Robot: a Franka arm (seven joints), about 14 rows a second.
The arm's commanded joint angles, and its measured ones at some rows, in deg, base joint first. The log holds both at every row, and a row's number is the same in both.
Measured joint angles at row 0:
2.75 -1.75 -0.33 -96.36 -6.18 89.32 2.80
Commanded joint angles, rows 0 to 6:
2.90 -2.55 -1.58 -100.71 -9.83 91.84 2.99
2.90 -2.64 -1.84 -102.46 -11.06 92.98 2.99
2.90 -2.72 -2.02 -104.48 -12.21 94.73 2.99
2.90 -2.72 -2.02 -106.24 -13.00 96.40 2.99
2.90 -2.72 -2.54 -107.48 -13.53 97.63 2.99
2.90 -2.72 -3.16 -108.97 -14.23 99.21 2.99
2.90 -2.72 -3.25 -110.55 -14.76 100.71 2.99
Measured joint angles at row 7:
2.69 -1.61 -2.56 -107.08 -12.88 97.78 2.76
